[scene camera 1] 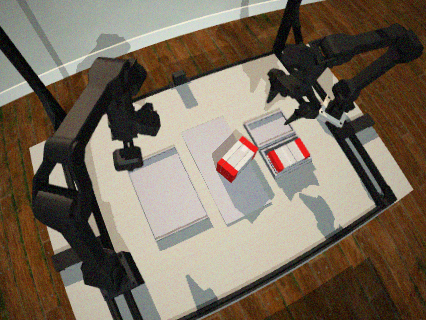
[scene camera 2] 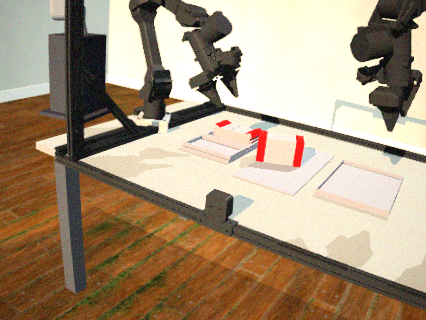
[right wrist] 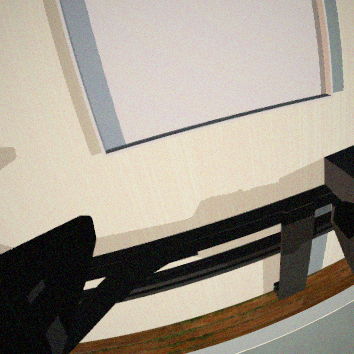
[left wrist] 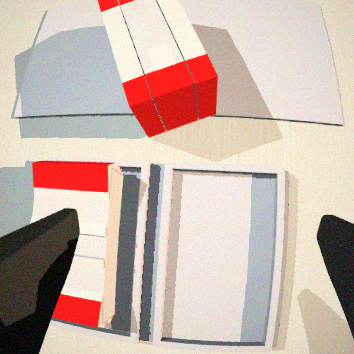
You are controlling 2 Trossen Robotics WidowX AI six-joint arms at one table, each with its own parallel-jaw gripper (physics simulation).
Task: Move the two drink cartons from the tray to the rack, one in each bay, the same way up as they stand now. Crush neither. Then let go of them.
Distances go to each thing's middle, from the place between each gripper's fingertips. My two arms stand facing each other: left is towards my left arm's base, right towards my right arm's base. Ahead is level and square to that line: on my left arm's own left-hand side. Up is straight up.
Now: right hand 190 mm above the grey tray (scene camera 1: 168, 198), 80 mm short of it and 30 mm to the right of it. Round my right hand: pale mat (scene camera 1: 209, 142) (240 mm to the left, 190 mm below, 120 mm ahead).
The pale mat lies 190 mm to the right of my left hand and 140 mm below it. From my left hand the other things lie so: grey tray 390 mm to the right, 140 mm below, 40 mm behind.
